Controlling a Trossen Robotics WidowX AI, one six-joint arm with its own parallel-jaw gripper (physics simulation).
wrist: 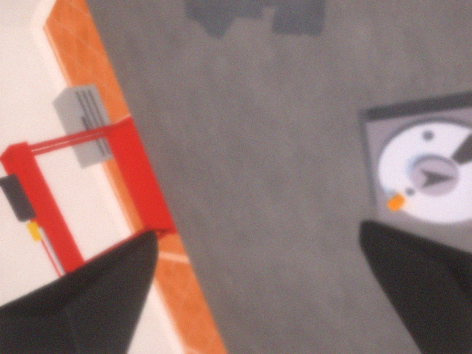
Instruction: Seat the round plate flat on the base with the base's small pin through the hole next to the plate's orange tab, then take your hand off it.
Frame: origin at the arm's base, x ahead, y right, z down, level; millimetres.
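Seen in the pictures: gripper, fingertip midpoint: (258, 236).
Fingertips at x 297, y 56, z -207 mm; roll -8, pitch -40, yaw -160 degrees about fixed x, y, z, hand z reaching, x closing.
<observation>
Offsets run from my fingertips to a thing's top centre. "spot": to the spot under its first point. Level surfaces: height alone.
The round white plate @[dx -22, dy -71, dz +236 mm] (440, 211) lies in the square base (420, 105) at the right of the wrist view, cut off by the frame's edge. Its orange tab @[dx +16, dy -98, dz +236 mm] (396, 202) points to the lower left, with a small dark hole @[spot: dx +4, dy -92, dz +261 mm] (410, 191) beside it. Another dark hole @[spot: dx -21, dy -32, dz +261 mm] (428, 135) is near the plate's top. A round hub with a dark arrow @[dx -23, dy -71, dz +241 mm] (436, 176) shows in the middle. Whether the small pin is in the tab-side hole, and whether the plate is flat, I cannot tell. My gripper (258, 236) is open and empty, left of the plate; its right fingertip appears just below the base's left part.
A grey table top @[dz +284 mm] (260, 150) fills the middle. At the left, past its edge, are a red frame (142, 180), a grey slotted box (82, 125), an orange strip (82, 45) and a black part with a yellow piece (33, 230). A dark shadow falls at the top.
</observation>
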